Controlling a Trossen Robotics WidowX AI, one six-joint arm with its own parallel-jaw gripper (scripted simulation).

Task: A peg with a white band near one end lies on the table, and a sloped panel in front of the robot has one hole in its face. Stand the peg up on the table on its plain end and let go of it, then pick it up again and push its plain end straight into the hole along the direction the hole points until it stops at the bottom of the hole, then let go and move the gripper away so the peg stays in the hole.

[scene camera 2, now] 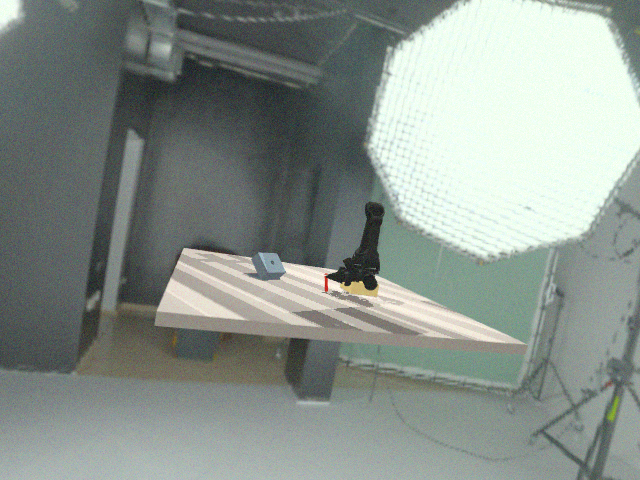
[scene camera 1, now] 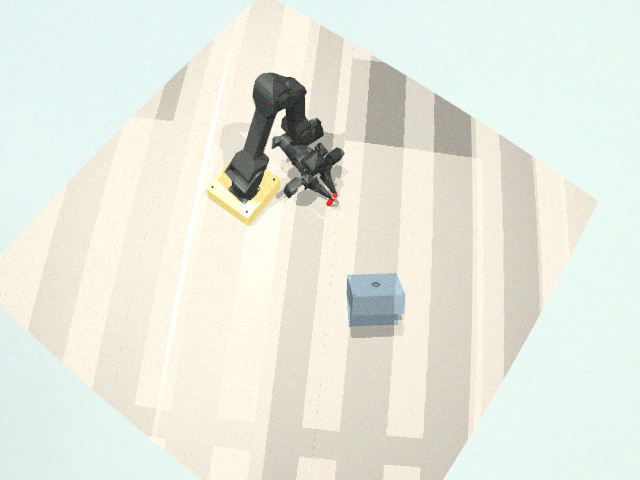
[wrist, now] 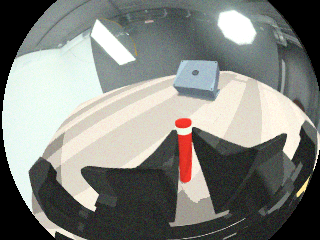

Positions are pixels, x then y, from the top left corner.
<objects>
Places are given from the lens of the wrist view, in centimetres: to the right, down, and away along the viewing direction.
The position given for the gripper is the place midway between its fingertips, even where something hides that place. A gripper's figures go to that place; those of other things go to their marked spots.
gripper (wrist: 184, 133): 2, 1, 10
red peg (wrist: 183, 127): 2, 1, 8
sloped panel (wrist: 207, 77): 13, -12, 26
The marked spots on the red peg and the sloped panel are 25 cm apart.
</objects>
